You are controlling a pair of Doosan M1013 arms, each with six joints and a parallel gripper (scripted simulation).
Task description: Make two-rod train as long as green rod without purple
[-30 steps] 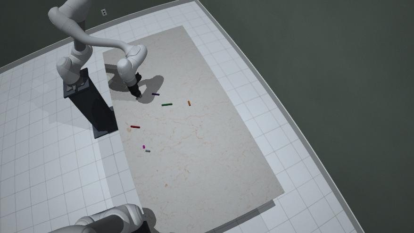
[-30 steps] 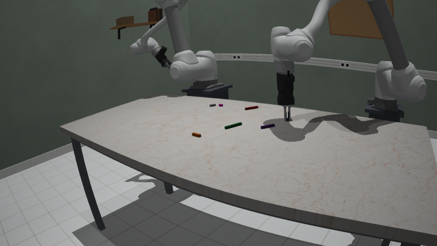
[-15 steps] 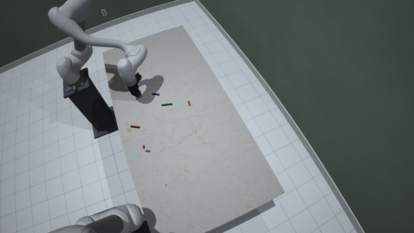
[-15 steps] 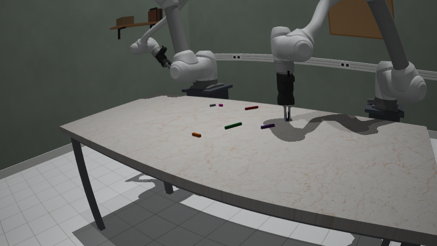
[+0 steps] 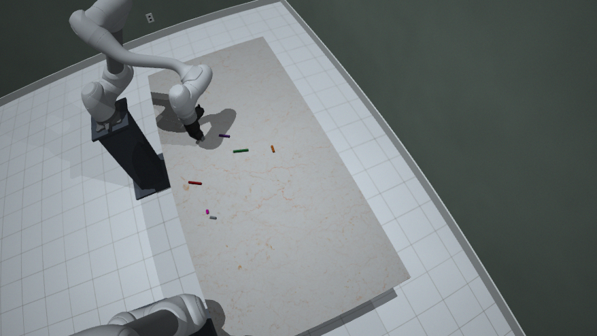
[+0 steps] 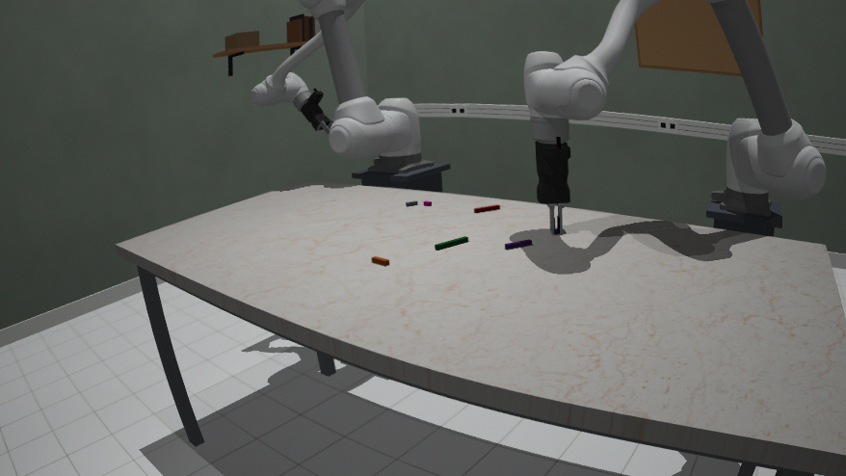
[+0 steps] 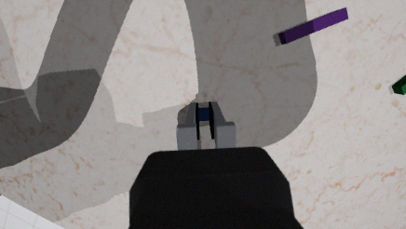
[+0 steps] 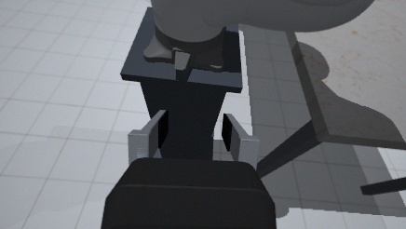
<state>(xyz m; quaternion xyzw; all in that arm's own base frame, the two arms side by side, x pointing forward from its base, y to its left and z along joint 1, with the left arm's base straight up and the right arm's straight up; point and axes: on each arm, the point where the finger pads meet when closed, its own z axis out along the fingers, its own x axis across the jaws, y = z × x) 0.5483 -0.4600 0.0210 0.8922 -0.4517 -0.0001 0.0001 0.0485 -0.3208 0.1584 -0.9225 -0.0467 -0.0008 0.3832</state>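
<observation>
Now: the blue rod 2 cm below my left hand. The rest, counted from my left hand: green rod 17 cm ahead, 17 cm to the right, 2 cm below; then purple rod 12 cm ahead, 4 cm to the right, 2 cm below; then red rod 11 cm behind, 25 cm to the right, 2 cm below.
</observation>
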